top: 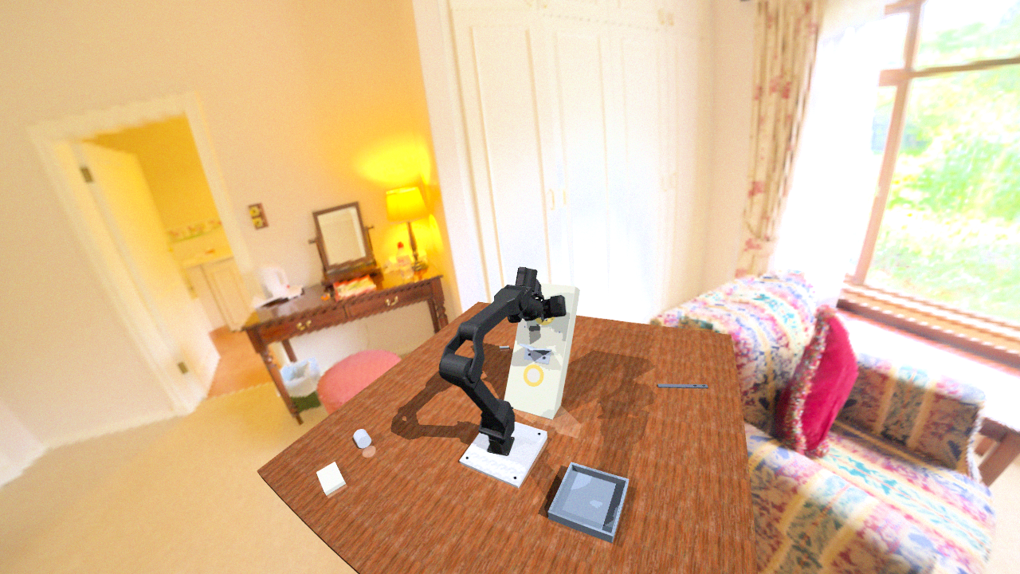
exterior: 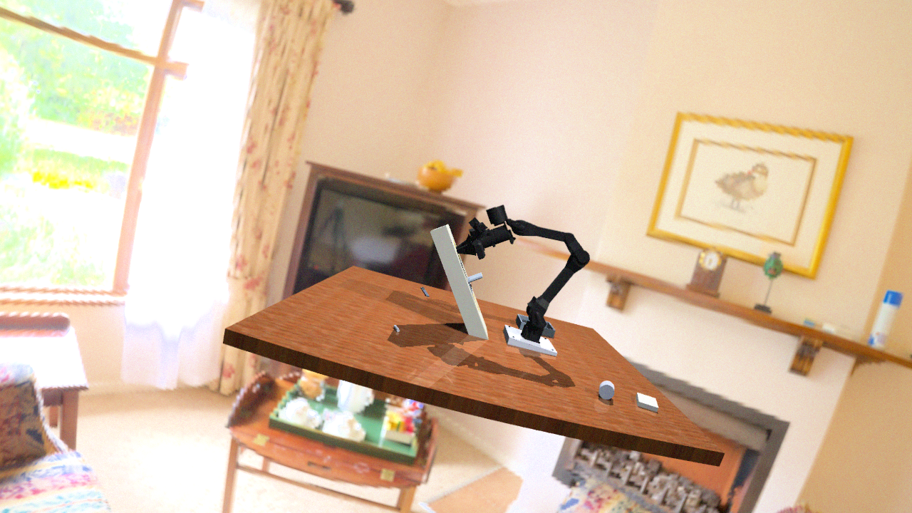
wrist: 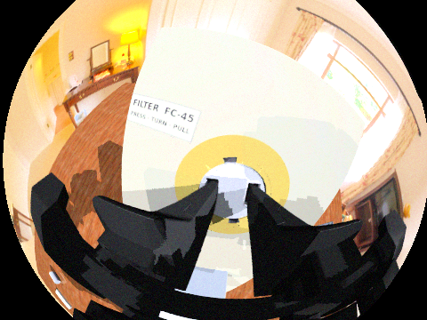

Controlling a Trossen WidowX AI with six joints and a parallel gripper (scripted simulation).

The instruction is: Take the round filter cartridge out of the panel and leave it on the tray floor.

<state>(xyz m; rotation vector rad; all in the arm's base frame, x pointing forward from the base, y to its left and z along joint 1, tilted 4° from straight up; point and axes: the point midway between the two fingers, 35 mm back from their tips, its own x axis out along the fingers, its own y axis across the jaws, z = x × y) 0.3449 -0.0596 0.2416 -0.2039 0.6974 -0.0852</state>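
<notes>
The filter cartridge is 10 mm ahead of my gripper tip and 10 mm below it. From my gripper tip the other things lie so: grey tray: 470 mm behind, 200 mm to the right, 260 mm below; white block: 600 mm behind, 510 mm to the left, 260 mm below; cream service panel: 40 mm behind, 10 mm to the left, 80 mm below.
</notes>
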